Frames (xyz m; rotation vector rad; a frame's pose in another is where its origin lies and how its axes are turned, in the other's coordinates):
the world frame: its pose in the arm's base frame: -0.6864 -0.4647 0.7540 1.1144 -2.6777 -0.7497
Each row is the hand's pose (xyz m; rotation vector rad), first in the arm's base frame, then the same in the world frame.
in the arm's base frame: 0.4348 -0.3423 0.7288 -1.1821 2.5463 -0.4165
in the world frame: -0.8846 -0.6400 -0.2837 0.9051 -0.0888 -0.1350
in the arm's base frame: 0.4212 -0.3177 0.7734 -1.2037 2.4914 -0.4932
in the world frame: -0.8946 -0.5945 -0.3084 0.9676 -0.0854 -0.1681
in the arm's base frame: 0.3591 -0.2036 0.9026 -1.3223 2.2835 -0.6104
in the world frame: -0.9370 -0.4227 -0.3560 1.0912 -0.1077 -0.3322
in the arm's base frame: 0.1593 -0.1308 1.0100 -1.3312 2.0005 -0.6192
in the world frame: -0.8511 -0.2005 -0.3574 1.2034 -0.2810 -0.5028
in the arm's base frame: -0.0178 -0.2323 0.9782 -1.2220 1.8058 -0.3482
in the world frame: -0.6520 -0.1666 -0.3138 1.1094 -0.6055 -0.5900
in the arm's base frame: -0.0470 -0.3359 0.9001 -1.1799 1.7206 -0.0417
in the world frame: -0.5545 -0.2495 -0.2775 0.8996 -0.8058 -0.6398
